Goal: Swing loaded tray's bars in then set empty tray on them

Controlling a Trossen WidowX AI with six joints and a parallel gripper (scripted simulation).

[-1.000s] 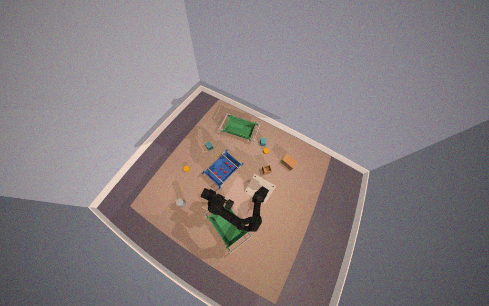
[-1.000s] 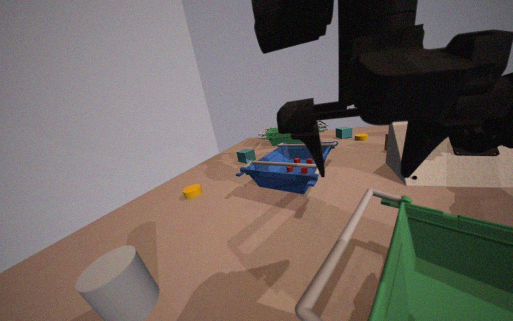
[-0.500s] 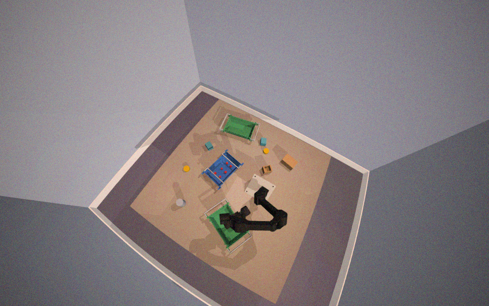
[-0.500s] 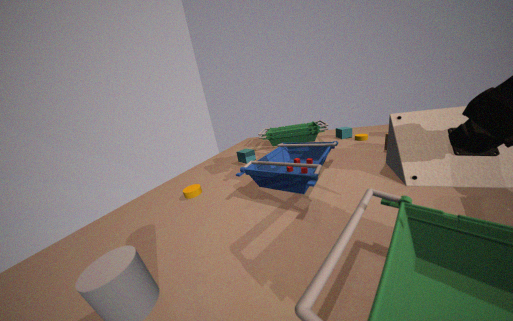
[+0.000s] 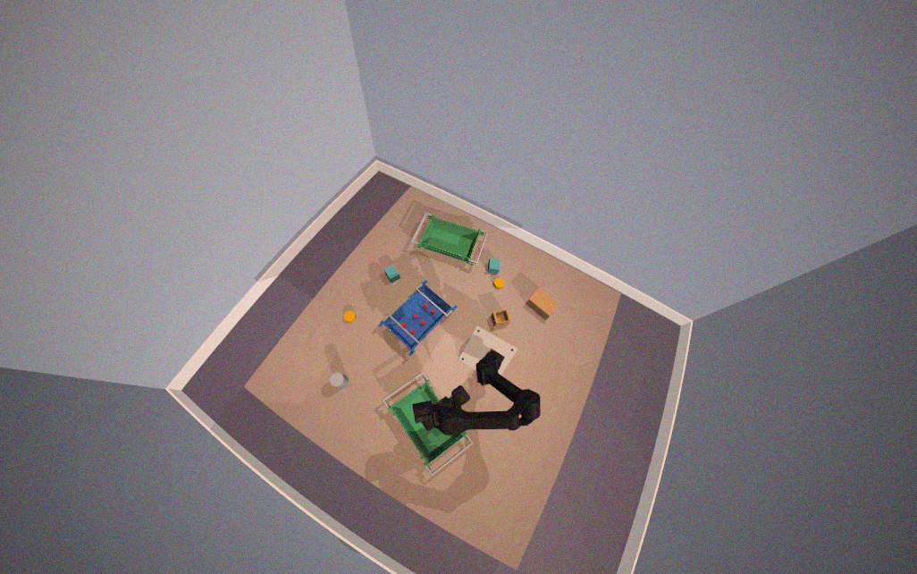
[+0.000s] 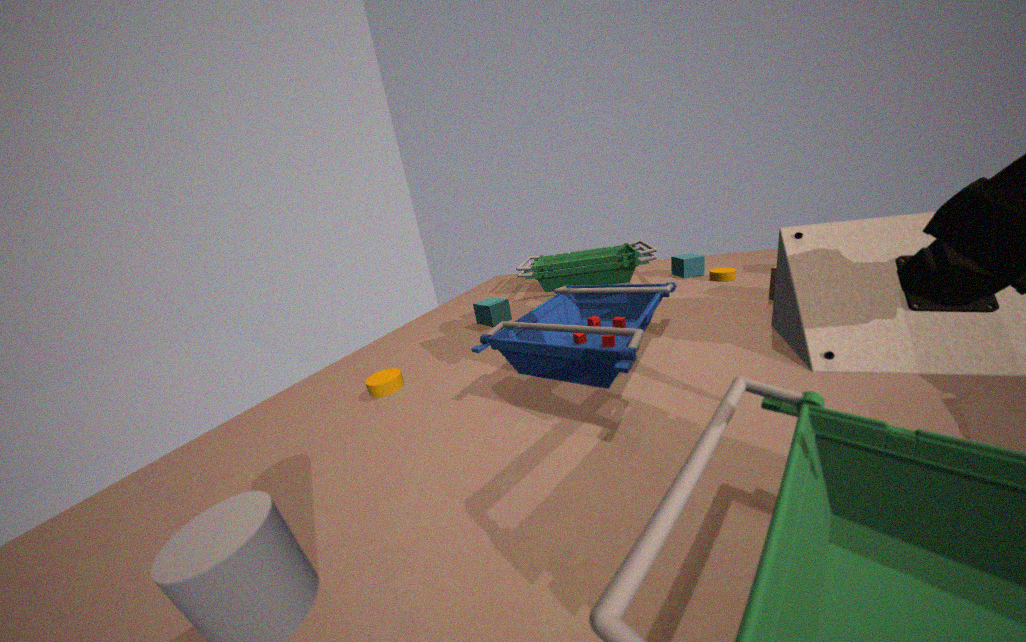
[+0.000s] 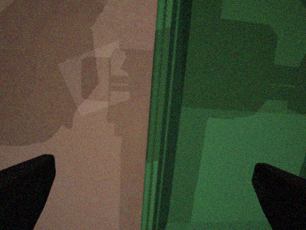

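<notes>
Right now the green tray is 80 mm to the left of my gripper tip, 40 mm below it and 30 mm ahead of it. Also, from my gripper tip: grey cylinder: 410 mm ahead, 150 mm to the left, 50 mm below; then small brown box: 460 mm to the right, 70 mm below.
</notes>
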